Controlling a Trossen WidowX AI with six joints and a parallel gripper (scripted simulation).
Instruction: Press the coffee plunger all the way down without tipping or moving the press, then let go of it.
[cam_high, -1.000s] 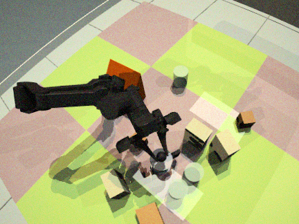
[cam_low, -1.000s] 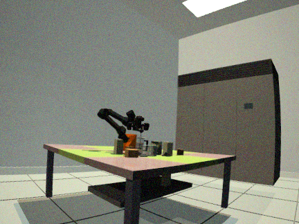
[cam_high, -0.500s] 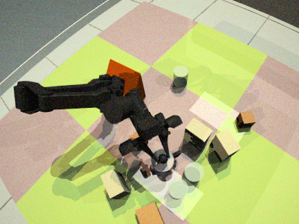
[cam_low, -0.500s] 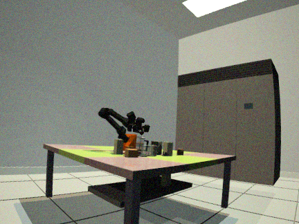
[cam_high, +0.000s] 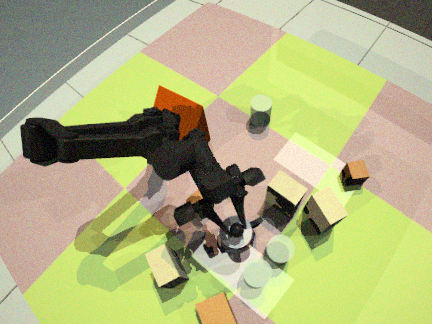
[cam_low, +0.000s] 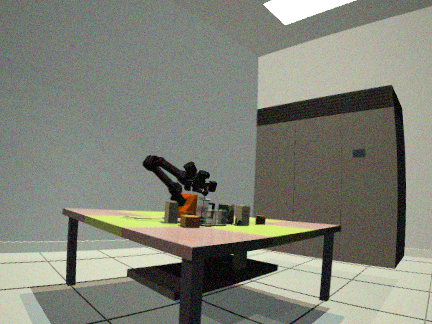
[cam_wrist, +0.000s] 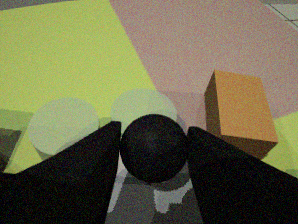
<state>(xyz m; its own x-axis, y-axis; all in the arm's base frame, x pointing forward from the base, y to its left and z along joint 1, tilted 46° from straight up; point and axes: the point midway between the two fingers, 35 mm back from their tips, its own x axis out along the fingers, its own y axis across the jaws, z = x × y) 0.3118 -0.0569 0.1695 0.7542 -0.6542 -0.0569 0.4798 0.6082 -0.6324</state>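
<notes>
Right now the coffee press is 80 mm below my gripper tip, 20 mm to the left of it and 10 mm behind it.
</notes>
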